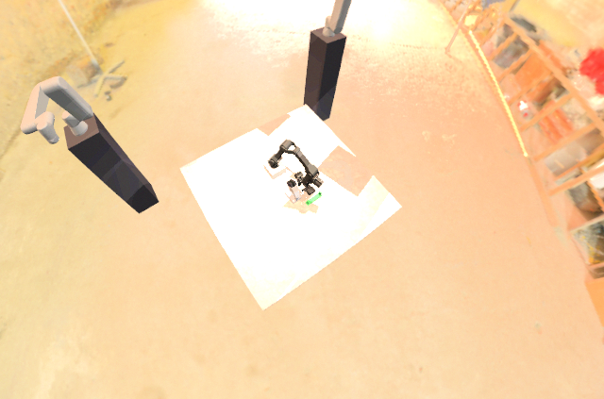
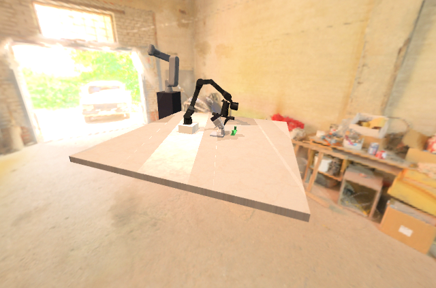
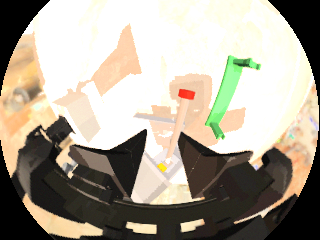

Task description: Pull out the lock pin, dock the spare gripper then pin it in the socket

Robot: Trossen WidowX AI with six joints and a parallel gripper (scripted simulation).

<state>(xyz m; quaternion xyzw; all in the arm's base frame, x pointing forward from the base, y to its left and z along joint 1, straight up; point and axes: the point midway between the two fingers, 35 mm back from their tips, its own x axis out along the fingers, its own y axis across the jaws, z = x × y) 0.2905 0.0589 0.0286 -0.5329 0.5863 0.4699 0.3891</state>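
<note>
The grey mount is 6 cm to the right of my gripper tip and 1 cm below it. Also, from my gripper tip: green strip 10 cm ahead, 5 cm to the left, 4 cm below; spare gripper 2 cm behind, 6 cm to the right, 5 cm above.
</note>
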